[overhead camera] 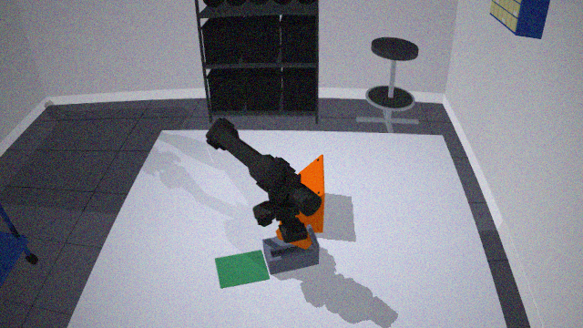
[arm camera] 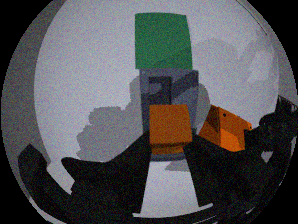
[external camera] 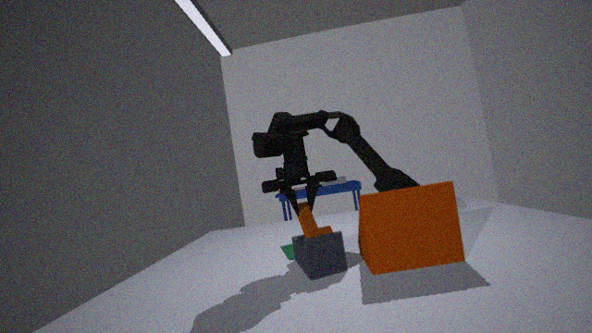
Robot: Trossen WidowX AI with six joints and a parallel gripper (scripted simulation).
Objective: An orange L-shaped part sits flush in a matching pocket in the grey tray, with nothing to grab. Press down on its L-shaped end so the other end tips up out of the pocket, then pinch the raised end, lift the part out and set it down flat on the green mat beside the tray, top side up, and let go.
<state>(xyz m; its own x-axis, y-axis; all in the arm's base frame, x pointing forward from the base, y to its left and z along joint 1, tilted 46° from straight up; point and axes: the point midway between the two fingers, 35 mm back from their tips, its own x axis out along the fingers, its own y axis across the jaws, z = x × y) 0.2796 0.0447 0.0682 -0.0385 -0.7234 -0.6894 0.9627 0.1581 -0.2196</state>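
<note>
The green mat is 14 cm to the right of my gripper tip, 14 cm below it and 2 cm ahead of it. The rest, counted from my gripper tip: orange L-shaped part 3 cm to the left, 3 cm below, 2 cm behind.
</note>
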